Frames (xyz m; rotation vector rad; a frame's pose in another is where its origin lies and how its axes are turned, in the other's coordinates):
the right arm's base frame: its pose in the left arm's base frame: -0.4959 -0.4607 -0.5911 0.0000 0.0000 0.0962
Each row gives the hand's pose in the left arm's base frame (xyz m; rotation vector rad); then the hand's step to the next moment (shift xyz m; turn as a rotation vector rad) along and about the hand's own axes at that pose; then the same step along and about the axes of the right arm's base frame.
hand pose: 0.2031 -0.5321 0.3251 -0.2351 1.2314 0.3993
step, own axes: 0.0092 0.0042 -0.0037 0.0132 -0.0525 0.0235
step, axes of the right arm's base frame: -0.0020 0.0042 -0.0097 0.0423 -0.0406 -0.0070
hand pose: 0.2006 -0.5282 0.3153 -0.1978 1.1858 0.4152
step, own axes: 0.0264 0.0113 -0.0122 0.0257 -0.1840 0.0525
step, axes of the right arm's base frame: -0.0058 0.0120 -0.0282 0.1148 -0.1543 -0.0166
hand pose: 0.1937 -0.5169 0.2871 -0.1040 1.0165 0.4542
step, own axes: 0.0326 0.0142 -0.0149 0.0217 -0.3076 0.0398
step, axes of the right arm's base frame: -0.0015 0.0191 -0.0335 0.1426 -0.2740 -0.0353
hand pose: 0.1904 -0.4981 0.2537 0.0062 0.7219 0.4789
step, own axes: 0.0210 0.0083 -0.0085 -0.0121 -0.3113 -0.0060
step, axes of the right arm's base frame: 0.0061 0.0144 -0.0183 0.0910 -0.2939 -0.0491
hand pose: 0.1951 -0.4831 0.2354 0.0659 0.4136 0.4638
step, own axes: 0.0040 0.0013 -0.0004 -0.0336 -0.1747 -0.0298
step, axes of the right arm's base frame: 0.0028 0.0027 -0.0017 0.0176 -0.1746 -0.0418
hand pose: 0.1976 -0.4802 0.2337 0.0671 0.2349 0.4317
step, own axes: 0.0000 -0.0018 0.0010 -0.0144 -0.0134 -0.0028
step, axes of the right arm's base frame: 0.0008 -0.0017 0.0008 -0.0096 -0.0173 -0.0012
